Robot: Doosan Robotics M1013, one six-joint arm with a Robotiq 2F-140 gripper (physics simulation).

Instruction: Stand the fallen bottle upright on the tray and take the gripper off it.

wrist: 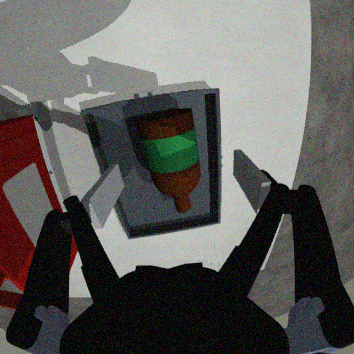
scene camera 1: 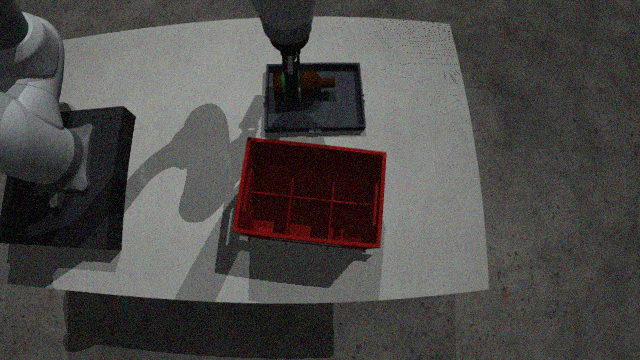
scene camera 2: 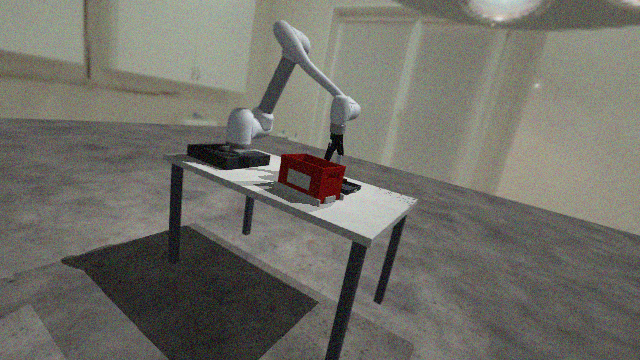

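Seen in the pictures: gripper, between the fingertips: (wrist: 175,168); arm's base, origin of its link: (scene camera 1: 65,160) (scene camera 2: 237,150).
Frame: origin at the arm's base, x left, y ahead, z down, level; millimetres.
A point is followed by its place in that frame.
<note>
A brown bottle with a green band (scene camera 1: 315,82) {x 129, y 681, z -1 mm} (wrist: 171,152) {x 143, y 618, z -9 mm} lies on its side in the dark tray (scene camera 1: 362,100) {x 93, y 800, z 44 mm} (wrist: 214,160) {x 213, y 674, z 58 mm}. In scene camera 1 its neck points right; in the wrist view the neck points down toward the gripper. My gripper (scene camera 1: 291,97) (scene camera 2: 334,158) {x 143, y 631, z -27 mm} (wrist: 175,168) {x 143, y 631, z -27 mm} is open and empty. It hangs above the tray, over the bottle, with one finger pad to either side of the bottle in the wrist view. In scene camera 1 it hides part of the bottle's body. In scene camera 2 the crate hides part of the tray (scene camera 2: 353,187) {x 190, y 770, z 65 mm}, and the bottle does not show.
A red crate with inner dividers (scene camera 1: 310,244) {x -253, y 633, z 54 mm} (scene camera 2: 327,185) {x -222, y 770, z -19 mm} (wrist: 12,150) {x -48, y 562, z -13 mm} stands close beside the tray, taller than the tray's rim. The arm's black base block (scene camera 1: 112,150) {x 10, y 152, z 0 mm} (scene camera 2: 227,159) {x -232, y 143, z 6 mm} is at the other end of the white table (scene camera 1: 430,200) {x -178, y 943, z 70 mm} (scene camera 2: 372,220) {x -236, y 1020, z 70 mm}.
</note>
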